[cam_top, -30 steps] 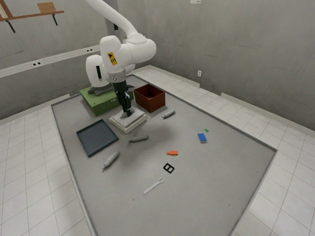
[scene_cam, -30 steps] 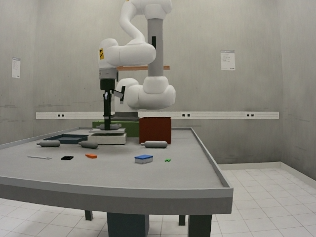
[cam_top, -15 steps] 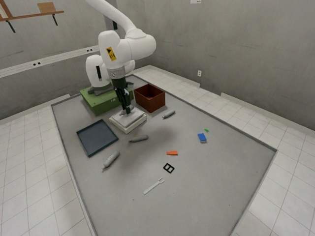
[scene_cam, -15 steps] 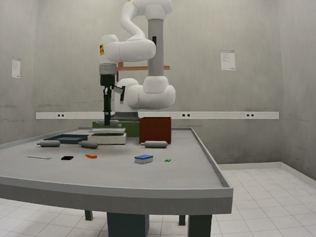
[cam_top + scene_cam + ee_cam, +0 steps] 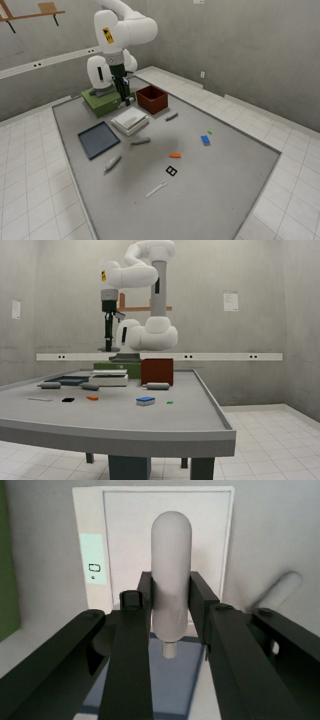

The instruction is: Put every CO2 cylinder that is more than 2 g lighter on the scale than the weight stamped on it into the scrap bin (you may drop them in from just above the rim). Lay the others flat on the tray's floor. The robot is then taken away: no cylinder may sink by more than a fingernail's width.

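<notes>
The grey CO2 cylinder is 19 cm below my hand, 17 cm ahead of it and 6 cm to the right of it. From my hand the other things lie so: white scale (16 cm below, 1 cm behind); scale plate (14 cm below); red-brown scrap bin (23 cm to the left, 16 cm below, 8 cm behind).
</notes>
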